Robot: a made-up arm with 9 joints. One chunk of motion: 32 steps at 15 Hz.
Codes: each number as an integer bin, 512 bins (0 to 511) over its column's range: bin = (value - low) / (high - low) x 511, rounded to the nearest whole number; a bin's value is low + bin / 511 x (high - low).
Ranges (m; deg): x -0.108..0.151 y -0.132..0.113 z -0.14..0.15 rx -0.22..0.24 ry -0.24..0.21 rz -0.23..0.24
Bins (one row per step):
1: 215 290 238 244 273 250
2: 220 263 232 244 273 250
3: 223 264 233 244 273 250
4: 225 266 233 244 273 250
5: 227 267 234 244 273 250
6: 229 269 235 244 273 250
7: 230 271 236 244 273 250
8: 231 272 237 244 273 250
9: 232 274 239 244 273 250
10: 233 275 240 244 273 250
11: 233 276 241 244 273 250
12: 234 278 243 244 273 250
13: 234 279 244 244 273 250
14: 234 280 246 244 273 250
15: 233 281 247 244 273 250
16: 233 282 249 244 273 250
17: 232 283 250 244 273 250
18: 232 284 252 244 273 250
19: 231 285 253 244 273 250
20: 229 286 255 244 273 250
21: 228 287 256 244 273 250
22: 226 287 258 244 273 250
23: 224 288 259 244 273 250
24: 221 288 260 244 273 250
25: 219 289 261 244 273 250
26: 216 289 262 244 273 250
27: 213 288 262 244 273 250
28: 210 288 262 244 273 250
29: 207 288 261 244 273 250
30: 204 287 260 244 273 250
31: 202 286 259 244 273 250
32: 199 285 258 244 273 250
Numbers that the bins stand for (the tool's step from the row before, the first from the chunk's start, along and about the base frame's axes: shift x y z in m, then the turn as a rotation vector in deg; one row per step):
1: 0.00097 0.00704 -0.00493 0.000 0.000 0.000
2: 0.00351 -0.00590 -0.00834 0.000 0.000 0.000
3: 0.00503 -0.00542 -0.00777 0.000 0.000 0.000
4: 0.00604 -0.00447 -0.00777 0.000 0.000 0.000
5: 0.00705 -0.00399 -0.00720 0.000 0.000 0.000
6: 0.00807 -0.00303 -0.00663 0.000 0.000 0.000
7: 0.00858 -0.00207 -0.00607 0.000 0.000 0.000
8: 0.00908 -0.00159 -0.00550 0.000 0.000 0.000
9: 0.00959 -0.00063 -0.00436 0.000 0.000 0.000
10: 0.01010 -0.00015 -0.00380 0.000 0.000 0.000
11: 0.01010 0.00033 -0.00323 0.000 0.000 0.000
12: 0.01060 0.00129 -0.00209 0.000 0.000 0.000
13: 0.01060 0.00177 -0.00153 0.000 0.000 0.000
14: 0.01060 0.00225 -0.00039 0.000 0.000 0.000
15: 0.01010 0.00273 0.00018 0.000 0.000 0.000
16: 0.01010 0.00321 0.00131 0.000 0.000 0.000
17: 0.00959 0.00368 0.00188 0.000 0.000 0.000
18: 0.00959 0.00416 0.00301 0.000 0.000 0.000
19: 0.00908 0.00464 0.00358 0.000 0.000 0.000
20: 0.00807 0.00512 0.00472 0.000 0.000 0.000
21: 0.00756 0.00560 0.00528 0.000 0.000 0.000
22: 0.00655 0.00560 0.00642 0.000 0.000 0.000
23: 0.00553 0.00608 0.00699 0.000 0.000 0.000
24: 0.00401 0.00608 0.00755 0.000 0.000 0.000
25: 0.00300 0.00656 0.00812 0.000 0.000 0.000
26: 0.00148 0.00656 0.00869 0.000 0.000 0.000
27: -0.00004 0.00608 0.00869 0.000 0.000 0.000
28: -0.00156 0.00608 0.00869 0.000 0.000 0.000
29: -0.00308 0.00608 0.00812 0.000 0.000 0.000
30: -0.00460 0.00560 0.00755 0.000 0.000 0.000
31: -0.00562 0.00512 0.00699 0.000 0.000 0.000
32: -0.00714 0.00464 0.00642 0.000 0.000 0.000

